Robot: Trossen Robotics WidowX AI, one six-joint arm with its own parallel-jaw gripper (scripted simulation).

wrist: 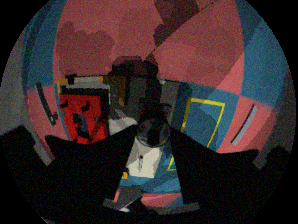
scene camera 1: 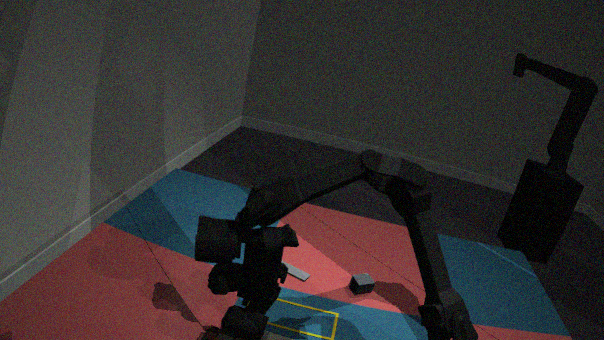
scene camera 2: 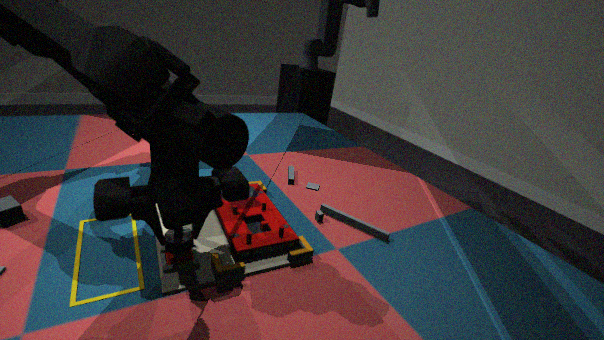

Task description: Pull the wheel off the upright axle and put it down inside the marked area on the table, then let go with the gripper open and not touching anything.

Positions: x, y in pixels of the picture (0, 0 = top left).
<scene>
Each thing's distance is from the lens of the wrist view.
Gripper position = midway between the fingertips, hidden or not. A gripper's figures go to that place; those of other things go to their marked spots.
my gripper point(wrist: 153, 129): 0.10 m
wheel point(wrist: 153, 120): 0.08 m
red plate point(wrist: 85, 115): 0.15 m
The marked spots on the red plate and the wheel are 0.11 m apart.
</scene>
